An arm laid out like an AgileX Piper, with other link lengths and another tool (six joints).
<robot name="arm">
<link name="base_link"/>
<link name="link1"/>
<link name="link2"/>
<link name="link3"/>
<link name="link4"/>
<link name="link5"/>
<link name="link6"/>
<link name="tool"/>
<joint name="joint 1" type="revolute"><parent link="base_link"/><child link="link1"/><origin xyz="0 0 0.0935"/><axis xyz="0 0 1"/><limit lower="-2.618" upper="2.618"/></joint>
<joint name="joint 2" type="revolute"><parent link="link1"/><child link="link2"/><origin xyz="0 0 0"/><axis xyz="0 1 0"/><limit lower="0" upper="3.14"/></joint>
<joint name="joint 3" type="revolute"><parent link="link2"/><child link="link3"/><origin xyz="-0.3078 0 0.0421"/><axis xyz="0 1 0"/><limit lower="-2.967" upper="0"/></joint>
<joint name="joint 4" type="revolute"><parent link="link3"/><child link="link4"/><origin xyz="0.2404 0 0.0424"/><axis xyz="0.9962 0 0.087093"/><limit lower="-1.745" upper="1.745"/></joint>
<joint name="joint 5" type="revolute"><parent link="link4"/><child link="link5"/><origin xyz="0 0 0"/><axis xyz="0 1 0"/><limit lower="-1.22" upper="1.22"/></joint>
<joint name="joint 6" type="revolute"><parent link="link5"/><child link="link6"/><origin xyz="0.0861 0 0.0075"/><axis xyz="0.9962 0 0.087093"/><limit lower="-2.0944" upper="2.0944"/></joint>
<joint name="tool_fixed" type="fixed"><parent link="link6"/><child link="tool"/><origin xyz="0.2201 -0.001 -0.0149" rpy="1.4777 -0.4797 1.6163"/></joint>
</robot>
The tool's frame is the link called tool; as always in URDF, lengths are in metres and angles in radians.
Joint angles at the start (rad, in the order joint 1, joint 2, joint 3, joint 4, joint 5, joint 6): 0.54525, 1.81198, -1.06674, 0.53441, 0.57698, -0.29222
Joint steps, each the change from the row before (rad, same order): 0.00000, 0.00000, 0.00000, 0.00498, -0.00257, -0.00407; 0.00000, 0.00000, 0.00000, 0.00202, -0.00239, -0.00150; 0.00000, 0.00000, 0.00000, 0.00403, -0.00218, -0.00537; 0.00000, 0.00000, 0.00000, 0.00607, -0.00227, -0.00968; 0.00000, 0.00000, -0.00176, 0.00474, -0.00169, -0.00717; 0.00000, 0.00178, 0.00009, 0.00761, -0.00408, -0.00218; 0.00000, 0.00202, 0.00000, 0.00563, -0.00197, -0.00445; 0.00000, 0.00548, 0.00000, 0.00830, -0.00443, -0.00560; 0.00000, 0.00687, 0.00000, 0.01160, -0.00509, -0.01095; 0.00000, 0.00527, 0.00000, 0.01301, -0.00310, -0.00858; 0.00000, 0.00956, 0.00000, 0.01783, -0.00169, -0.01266; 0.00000, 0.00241, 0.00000, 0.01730, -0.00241, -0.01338; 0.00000, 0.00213, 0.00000, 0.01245, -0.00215, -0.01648; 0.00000, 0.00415, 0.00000, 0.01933, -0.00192, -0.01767; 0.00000, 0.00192, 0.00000, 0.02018, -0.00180, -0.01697
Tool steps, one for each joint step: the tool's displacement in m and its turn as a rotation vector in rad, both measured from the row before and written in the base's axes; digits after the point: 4 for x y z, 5 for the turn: 0.0006, 0.0009, 0.0004, 0.00310, -0.00203, -0.00049; 0.0007, 0.0004, 0.0002, 0.00152, -0.00197, -0.00089; 0.0006, 0.0006, 0.0003, 0.00213, -0.00265, 0.00137; 0.0006, 0.0009, 0.0004, 0.00271, -0.00380, 0.00386; 0.0011, 0.0011, 0.0009, 0.00307, -0.00425, 0.00269; 0.0007, 0.0012, 0.0000, 0.00443, 0.00011, -0.00446; 0.0002, 0.0008, -0.0004, 0.00222, 0.00028, -0.00040; 0.0005, 0.0010, -0.0015, 0.00236, 0.00161, -0.00212; 0.0006, 0.0013, -0.0019, 0.00287, 0.00110, 0.00015; 0.0001, 0.0017, -0.0012, 0.00475, 0.00310, -0.00202; -0.0009, 0.0020, -0.0027, 0.00475, 0.00803, -0.00100; 0.0002, 0.0024, 0.0002, 0.00801, 0.00063, -0.00049; 0.0004, 0.0015, -0.0001, 0.00434, -0.00286, 0.00531; -0.0001, 0.0024, -0.0004, 0.00755, 0.00115, 0.00194; 0.0002, 0.0027, 0.0006, 0.00933, -0.00012, 0.00072
